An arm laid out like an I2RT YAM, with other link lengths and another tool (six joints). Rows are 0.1 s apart.
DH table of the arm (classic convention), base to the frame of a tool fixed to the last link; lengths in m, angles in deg. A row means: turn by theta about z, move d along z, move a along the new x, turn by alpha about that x. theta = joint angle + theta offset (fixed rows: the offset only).
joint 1: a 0.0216, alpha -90, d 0.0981, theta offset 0
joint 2: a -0.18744, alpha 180, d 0, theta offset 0
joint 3: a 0.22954, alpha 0, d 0, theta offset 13.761
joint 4: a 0.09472, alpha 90, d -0.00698, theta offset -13.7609
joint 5: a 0, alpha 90, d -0.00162, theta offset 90
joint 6: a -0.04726, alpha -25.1, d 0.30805, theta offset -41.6
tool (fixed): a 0, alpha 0, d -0.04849, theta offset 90
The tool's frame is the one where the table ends.
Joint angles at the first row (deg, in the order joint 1, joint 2, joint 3, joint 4, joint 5, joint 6):
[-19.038, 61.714, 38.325, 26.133, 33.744, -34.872]
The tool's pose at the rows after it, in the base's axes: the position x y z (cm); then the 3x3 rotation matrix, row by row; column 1 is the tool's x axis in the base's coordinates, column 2 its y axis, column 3 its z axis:
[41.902 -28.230 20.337], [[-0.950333 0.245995 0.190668], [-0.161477 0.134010 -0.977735], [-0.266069 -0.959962 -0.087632]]
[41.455 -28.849 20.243], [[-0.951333 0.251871 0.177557], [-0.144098 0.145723 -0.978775], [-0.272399 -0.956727 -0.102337]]
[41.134 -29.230 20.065], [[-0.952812 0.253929 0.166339], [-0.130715 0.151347 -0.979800], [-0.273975 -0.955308 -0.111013]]
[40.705 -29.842 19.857], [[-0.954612 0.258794 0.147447], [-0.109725 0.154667 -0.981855], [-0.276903 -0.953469 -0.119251]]
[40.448 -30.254 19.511], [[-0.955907 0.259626 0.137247], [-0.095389 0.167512 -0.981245], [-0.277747 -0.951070 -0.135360]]
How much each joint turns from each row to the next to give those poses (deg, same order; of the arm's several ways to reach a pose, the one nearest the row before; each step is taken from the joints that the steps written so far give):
[-1.967, -0.257, 0.845, -1.535, 0.051, 1.343]
[-1.045, -0.283, 0.507, -1.527, -0.222, 1.126]
[-0.516, -0.094, 0.135, -0.722, 0.154, 0.574]
[-0.672, 0.267, 0.174, -0.332, 0.452, 0.599]
[-0.657, 0.179, 0.525, -1.332, -0.066, 1.010]

